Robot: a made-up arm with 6 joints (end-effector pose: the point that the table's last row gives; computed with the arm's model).
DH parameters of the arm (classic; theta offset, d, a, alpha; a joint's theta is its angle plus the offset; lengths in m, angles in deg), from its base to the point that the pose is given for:
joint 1: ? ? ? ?
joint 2: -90 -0.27 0.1 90
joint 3: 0 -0.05 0.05 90
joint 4: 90 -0.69 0.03 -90
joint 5: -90 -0.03 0.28 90
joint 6: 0 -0.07 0.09 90
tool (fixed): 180 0.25 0 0
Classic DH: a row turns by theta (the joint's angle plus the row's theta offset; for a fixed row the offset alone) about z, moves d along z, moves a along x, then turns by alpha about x.
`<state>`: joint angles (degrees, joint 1 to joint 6).
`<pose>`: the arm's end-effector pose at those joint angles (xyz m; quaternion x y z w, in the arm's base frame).
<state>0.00 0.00 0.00 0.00 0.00 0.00</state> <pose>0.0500 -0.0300 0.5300 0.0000 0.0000 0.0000 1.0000</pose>
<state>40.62 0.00 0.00 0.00 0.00 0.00</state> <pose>0.0575 0.0098 0.5300 0.0000 0.0000 0.3471 0.9378</pose>
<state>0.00 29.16 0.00 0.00 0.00 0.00</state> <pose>0.0500 -0.2459 0.4999 0.2517 0.0000 0.0000 0.9678</pose>
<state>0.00 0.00 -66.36 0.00 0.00 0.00</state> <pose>-0.4440 -0.0300 0.6255 0.0000 -0.5473 0.0000 0.8370</pose>
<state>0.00 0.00 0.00 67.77 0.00 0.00</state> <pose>0.0500 0.1670 0.2634 -0.5575 0.0000 0.0000 0.8302</pose>
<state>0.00 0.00 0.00 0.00 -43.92 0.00</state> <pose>0.1049 -0.3062 0.5300 0.0000 0.0000 0.3740 0.9274</pose>
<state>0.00 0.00 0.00 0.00 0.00 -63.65</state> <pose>0.3241 -0.0300 0.4716 0.0000 0.5273 0.0000 0.8497</pose>
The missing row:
joint 1: -90 0.1 0.08 -90
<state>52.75 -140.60 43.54 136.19 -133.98 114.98</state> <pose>0.6901 0.3695 0.2447 -0.7058 0.3206 -0.1808 0.6053</pose>
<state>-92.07 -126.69 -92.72 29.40 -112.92 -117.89</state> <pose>0.5556 0.3300 -0.2836 0.6453 -0.4296 -0.0142 0.6315</pose>
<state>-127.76 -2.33 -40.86 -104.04 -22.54 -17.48</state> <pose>-0.3480 0.2021 0.4427 0.0299 -0.6590 -0.2993 0.6894</pose>
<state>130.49 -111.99 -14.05 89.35 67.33 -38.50</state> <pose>-0.2154 0.3864 -0.1498 0.2795 -0.9479 0.0173 0.1519</pose>
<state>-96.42 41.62 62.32 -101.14 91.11 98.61</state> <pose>0.0064 -0.6242 -0.1663 0.3478 0.4760 -0.7967 0.1329</pose>
